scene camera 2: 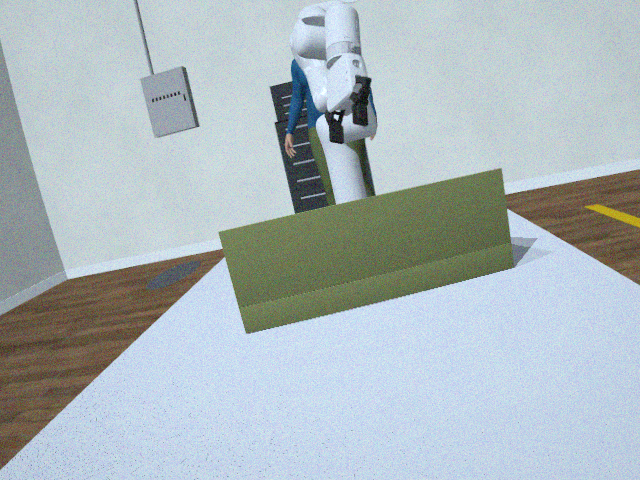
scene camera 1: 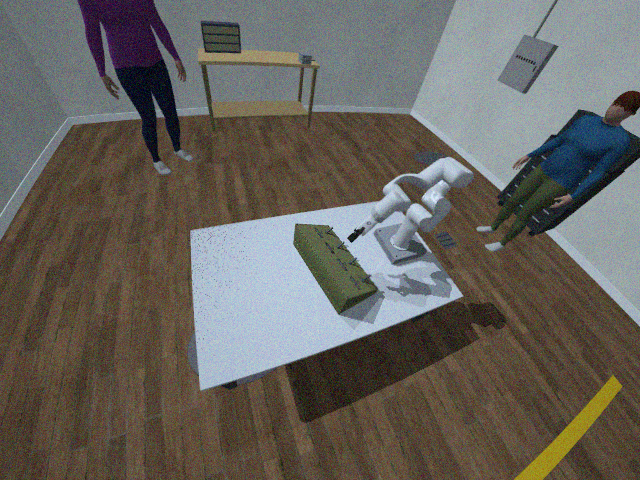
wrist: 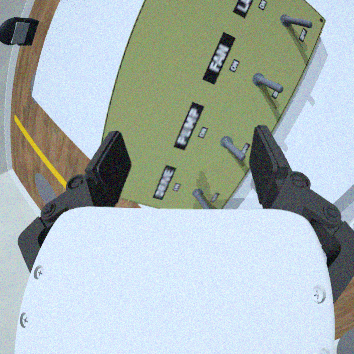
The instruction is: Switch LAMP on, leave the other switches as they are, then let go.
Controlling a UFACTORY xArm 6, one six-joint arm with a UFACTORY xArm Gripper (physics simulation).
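Places are measured from the arm's base along level axes (x ahead, y left, z up), in centimetres.
Where they show: gripper, fingertip midpoint: (scene camera 2: 348, 134) (scene camera 1: 352, 236) (wrist: 187, 144); arm's base at its link origin: (scene camera 1: 399, 242).
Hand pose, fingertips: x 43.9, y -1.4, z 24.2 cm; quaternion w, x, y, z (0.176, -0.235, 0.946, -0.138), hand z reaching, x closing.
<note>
Each offset is from my fingertips to the top centre of the thing. "spot": to the spot under its first point. Level surfaces: height alone.
A green sloped switch box (scene camera 1: 323, 273) (scene camera 2: 372, 242) (wrist: 150, 75) stands on the white table; scene camera 2 shows its back. In the wrist view, a cut-off label starting "LA" @(spot: dz -16.9, dx +5.5, dy -17.4 cm) (wrist: 243, 6) is at the top edge, beside a grey lever @(dz -16.4, dx -2.4, dy -20.2 cm) (wrist: 297, 21). Below it are the FAN lever @(dz -16.4, dx -3.1, dy -8.2 cm) (wrist: 268, 83), the PUMP lever @(dz -16.4, dx -3.8, dy +3.8 cm) (wrist: 233, 148) and another lever @(dz -16.4, dx -4.6, dy +15.7 cm) (wrist: 201, 198) by a blurred label. The levers tilt right, away from their ON tags. My gripper (scene camera 1: 354, 235) (scene camera 2: 348, 133) (wrist: 187, 144) is open and empty, above the box's lever side. The lowest lever is partly hidden by the gripper body.
The white table @(dz -29.6 cm) (scene camera 1: 248, 310) (scene camera 2: 361, 387) carries the arm's grey base plate (scene camera 1: 385, 246) on the lever side of the box. A seated person (scene camera 1: 578, 149) is behind the arm. Another person (scene camera 1: 134, 41) stands near a wooden bench (scene camera 1: 258, 57) at the back.
</note>
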